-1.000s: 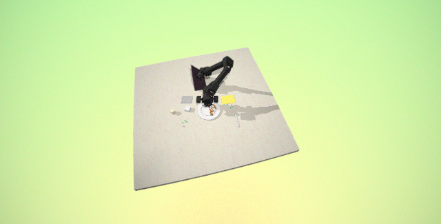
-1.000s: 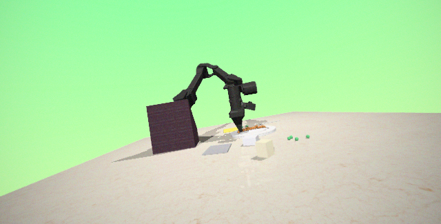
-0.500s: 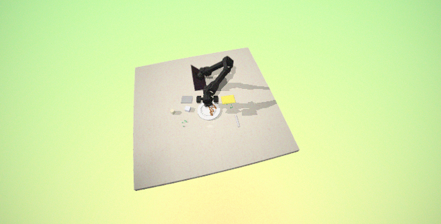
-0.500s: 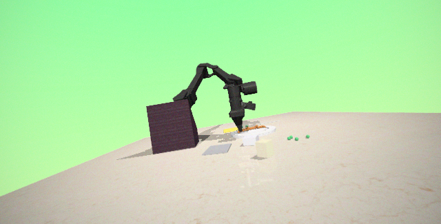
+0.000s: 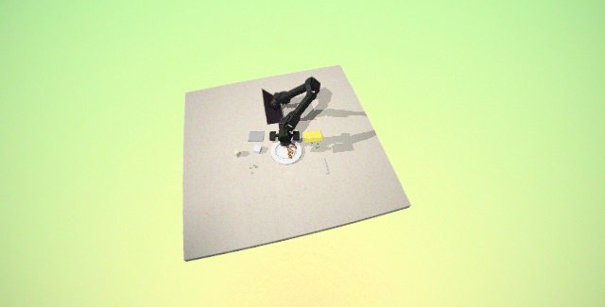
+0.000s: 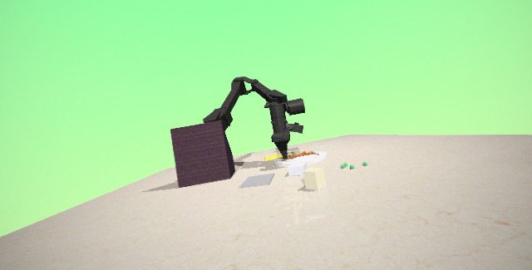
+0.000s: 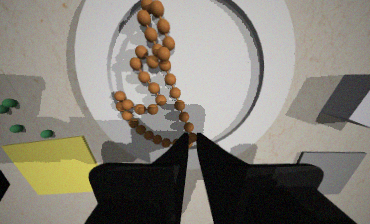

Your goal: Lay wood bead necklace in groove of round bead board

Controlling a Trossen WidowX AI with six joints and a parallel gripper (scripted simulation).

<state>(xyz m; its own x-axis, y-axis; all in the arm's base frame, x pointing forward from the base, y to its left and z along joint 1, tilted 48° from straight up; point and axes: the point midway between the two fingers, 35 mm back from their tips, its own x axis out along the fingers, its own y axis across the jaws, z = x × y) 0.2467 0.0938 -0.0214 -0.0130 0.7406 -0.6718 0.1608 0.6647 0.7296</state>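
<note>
Right now my gripper tip is 50 mm short of the round white bead board and 10 mm above it. The rest, counted from my gripper tip: thin white strip: 220 mm to the left, 200 mm ahead, 10 mm below; yellow card: 190 mm to the left, 30 mm behind, 10 mm below; grey flat plate: 180 mm to the right, 100 mm behind, 10 mm below.
</note>
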